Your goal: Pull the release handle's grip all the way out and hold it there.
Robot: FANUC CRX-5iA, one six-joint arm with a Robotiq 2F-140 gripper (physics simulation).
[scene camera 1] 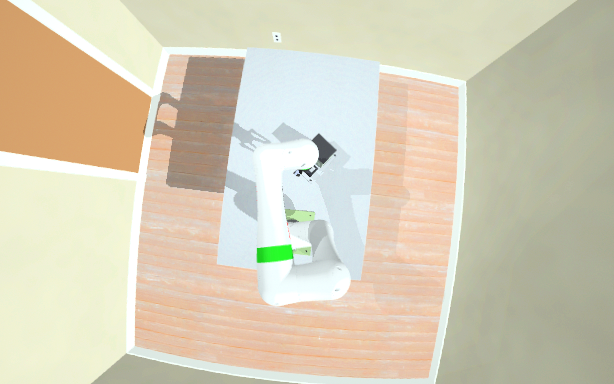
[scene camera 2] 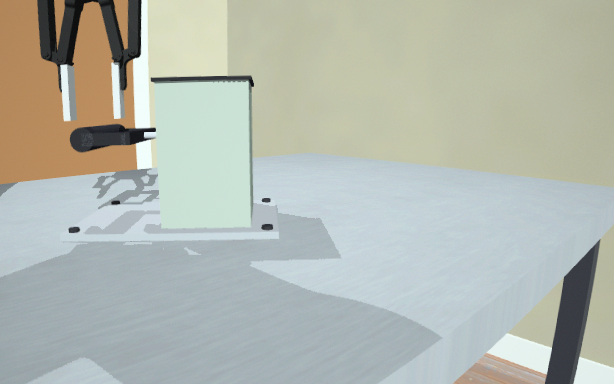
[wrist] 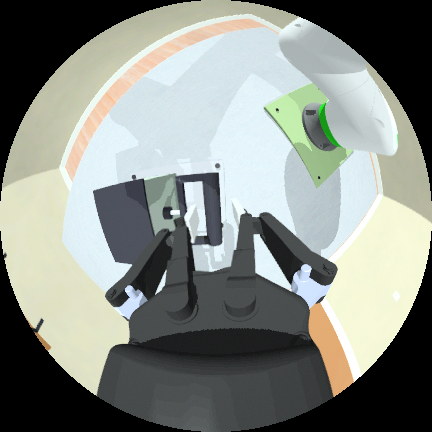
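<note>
The release handle's black grip bar [scene camera 2: 95, 138] [wrist: 213, 209] is the outer side of a rectangular black frame, joined by a short white rod [scene camera 2: 149, 134] [wrist: 175, 212] to a pale green housing [scene camera 2: 205, 155] [wrist: 161, 200] with a dark top [scene camera 2: 202, 78] [wrist: 125, 220] [scene camera 1: 324, 148]. My gripper [scene camera 2: 93, 120] [wrist: 214, 209] is open, pointing down, with its fingertips a little above the grip bar. In the wrist view one white fingertip appears over the frame's opening and the other beyond the bar's outer side. In scene camera 1 the arm hides part of the handle.
The housing stands on a pale base plate [scene camera 2: 170, 235] with black bolts, on a light grey table [scene camera 1: 310, 90] [scene camera 2: 450, 240]. The arm's green mounting plate [scene camera 1: 302, 215] [wrist: 290, 120] is on the table. The white arm [scene camera 1: 270, 200] reaches over the table's left part.
</note>
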